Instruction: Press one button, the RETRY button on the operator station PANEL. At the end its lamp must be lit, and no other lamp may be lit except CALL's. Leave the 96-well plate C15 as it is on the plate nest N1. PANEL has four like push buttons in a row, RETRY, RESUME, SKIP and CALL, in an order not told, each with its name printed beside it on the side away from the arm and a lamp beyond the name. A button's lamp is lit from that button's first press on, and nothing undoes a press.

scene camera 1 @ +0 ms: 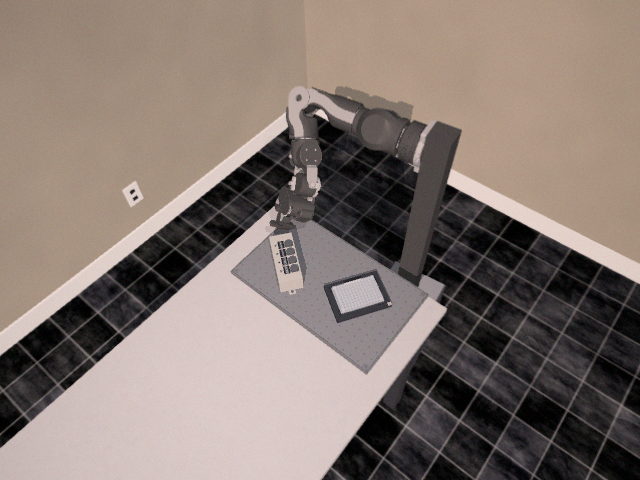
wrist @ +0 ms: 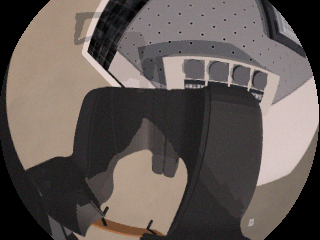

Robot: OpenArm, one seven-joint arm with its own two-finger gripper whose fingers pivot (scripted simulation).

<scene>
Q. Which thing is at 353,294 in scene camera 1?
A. A white 96-well plate.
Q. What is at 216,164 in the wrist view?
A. My gripper.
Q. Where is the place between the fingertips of my gripper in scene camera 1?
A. At 278,225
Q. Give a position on an operator panel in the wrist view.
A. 174,64
</scene>
